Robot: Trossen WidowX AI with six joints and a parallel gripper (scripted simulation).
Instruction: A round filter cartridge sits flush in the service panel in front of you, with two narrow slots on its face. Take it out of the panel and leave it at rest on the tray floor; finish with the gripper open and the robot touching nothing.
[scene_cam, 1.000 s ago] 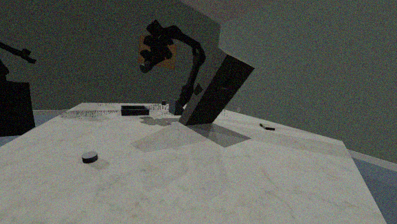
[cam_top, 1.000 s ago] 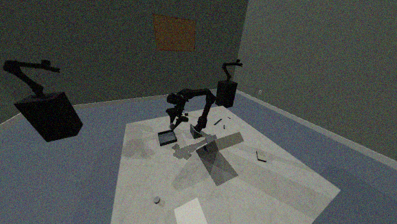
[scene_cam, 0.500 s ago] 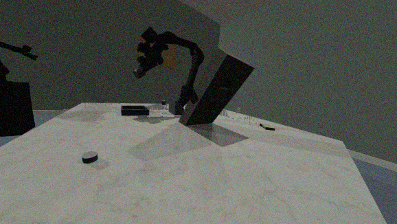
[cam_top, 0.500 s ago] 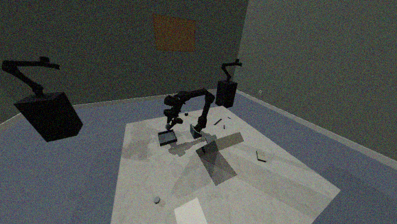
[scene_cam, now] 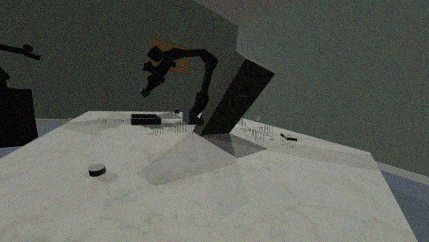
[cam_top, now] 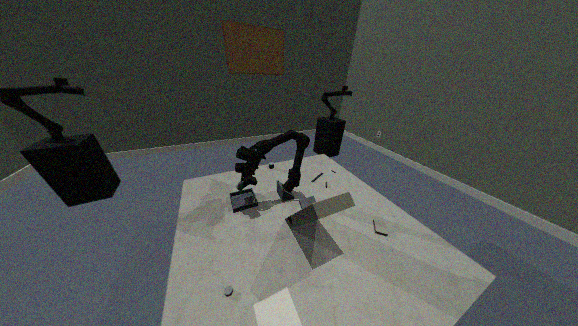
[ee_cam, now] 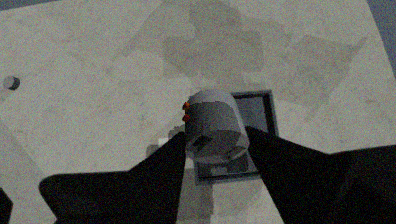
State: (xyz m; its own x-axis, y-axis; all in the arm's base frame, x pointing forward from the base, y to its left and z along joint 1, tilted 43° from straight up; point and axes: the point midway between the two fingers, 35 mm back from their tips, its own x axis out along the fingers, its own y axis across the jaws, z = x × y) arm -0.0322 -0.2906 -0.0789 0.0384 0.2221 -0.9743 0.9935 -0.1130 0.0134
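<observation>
Right now the dark square tray is 5 cm behind my gripper tip, 1 cm to the left of it and 16 cm below it. Round my gripper tip: service panel 35 cm ahead, 26 cm to the left, 1 cm below; then flat piece 50 cm ahead, 64 cm to the left, 16 cm below; then round filter cartridge right at my gripper tip.
</observation>
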